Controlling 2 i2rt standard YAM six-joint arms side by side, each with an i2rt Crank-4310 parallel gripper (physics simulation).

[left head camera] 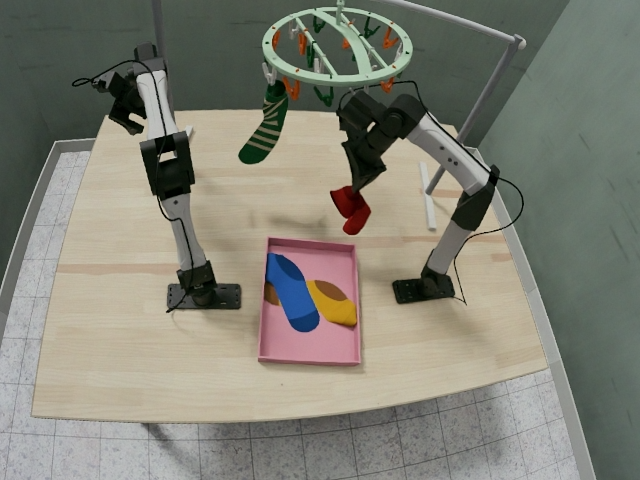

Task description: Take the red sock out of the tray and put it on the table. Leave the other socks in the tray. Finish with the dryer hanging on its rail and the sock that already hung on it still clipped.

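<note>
The red sock (356,212) hangs folded from my right gripper (356,189), which is shut on it, behind the tray's back right corner in the picture. The pink tray (310,359) holds a blue sock (293,293) lying across it and a yellow sock with brown parts (338,308), partly under the blue one. My left gripper (135,124) is open and empty at the back left, far from the socks. The green dryer ring (330,80) hangs at the top, with a green striped sock (267,125) clipped to its left side.
The dryer's grey rail (460,20) runs along the top, with a slanting post (478,100) at the right. A white foot bar (428,198) lies on the wooden table (155,361). Orange, green and white clips hang from the ring, close above my right arm.
</note>
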